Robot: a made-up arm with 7 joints.
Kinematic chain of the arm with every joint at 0, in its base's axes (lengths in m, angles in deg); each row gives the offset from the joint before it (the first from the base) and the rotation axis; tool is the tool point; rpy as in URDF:
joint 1: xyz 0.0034 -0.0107 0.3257 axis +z
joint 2: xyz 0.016 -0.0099 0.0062 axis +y
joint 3: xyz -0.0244 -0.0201 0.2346 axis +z
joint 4: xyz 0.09 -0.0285 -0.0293 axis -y
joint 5: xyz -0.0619 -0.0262 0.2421 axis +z
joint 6: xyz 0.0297 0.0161 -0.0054 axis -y
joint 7: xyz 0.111 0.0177 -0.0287 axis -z
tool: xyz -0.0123 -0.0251 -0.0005 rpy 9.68 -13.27 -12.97
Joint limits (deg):
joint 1: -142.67..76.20
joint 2: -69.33..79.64
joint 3: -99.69..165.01
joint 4: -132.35..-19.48
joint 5: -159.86..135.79
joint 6: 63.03..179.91
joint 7: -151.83..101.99
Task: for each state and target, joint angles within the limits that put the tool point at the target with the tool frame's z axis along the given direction. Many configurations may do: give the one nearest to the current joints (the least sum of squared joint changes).
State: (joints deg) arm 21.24 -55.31 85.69 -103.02 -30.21 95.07 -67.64
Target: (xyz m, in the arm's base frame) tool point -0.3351 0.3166 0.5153 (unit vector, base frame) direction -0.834 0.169 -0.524
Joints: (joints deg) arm 17.20 -69.33 96.94 -76.42 -76.52 63.03 -108.37
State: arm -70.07 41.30 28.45 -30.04 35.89 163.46 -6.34
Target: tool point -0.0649 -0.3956 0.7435 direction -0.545 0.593 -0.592
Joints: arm -91.14 29.63 23.50 -21.52 48.55 146.02 -24.89
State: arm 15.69 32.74 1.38 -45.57 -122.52 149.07 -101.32
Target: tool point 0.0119 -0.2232 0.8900 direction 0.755 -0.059 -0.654
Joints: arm -23.06 -5.48 -29.60 -23.81 -159.42 127.08 -93.08
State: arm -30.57 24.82 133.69 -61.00 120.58 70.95 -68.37
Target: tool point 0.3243 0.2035 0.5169 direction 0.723 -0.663 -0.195
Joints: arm -70.44 12.53 100.72 -104.19 70.76 65.78 -39.57
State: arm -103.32 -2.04 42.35 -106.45 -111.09 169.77 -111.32
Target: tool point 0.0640 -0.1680 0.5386 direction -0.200 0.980 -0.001
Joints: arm -63.28 -49.70 -1.51 -131.02 -124.36 179.91 -91.96
